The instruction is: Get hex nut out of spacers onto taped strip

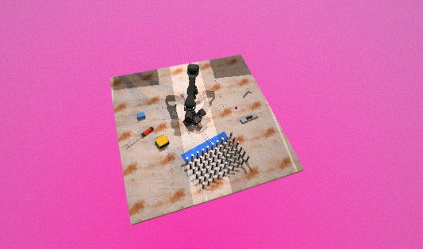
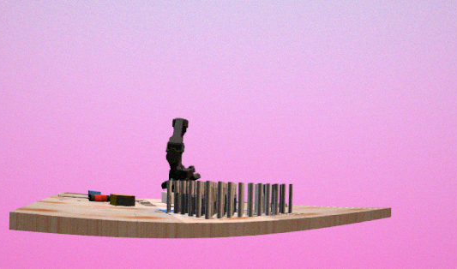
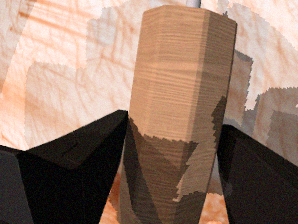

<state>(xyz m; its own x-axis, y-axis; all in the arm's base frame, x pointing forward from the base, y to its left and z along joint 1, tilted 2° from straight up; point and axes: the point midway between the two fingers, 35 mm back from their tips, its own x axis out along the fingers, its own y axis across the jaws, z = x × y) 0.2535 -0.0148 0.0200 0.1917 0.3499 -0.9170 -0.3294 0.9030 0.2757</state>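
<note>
The blue taped strip lies 190 mm ahead of my gripper tip, 20 mm to the left of it and 40 mm below it. Round my gripper tip: red piece: 110 mm behind, 360 mm to the left, 30 mm below; yellow block: 90 mm ahead, 300 mm to the right, 20 mm below; brown-handled tool: 100 mm ahead, 30 mm to the left.
</note>
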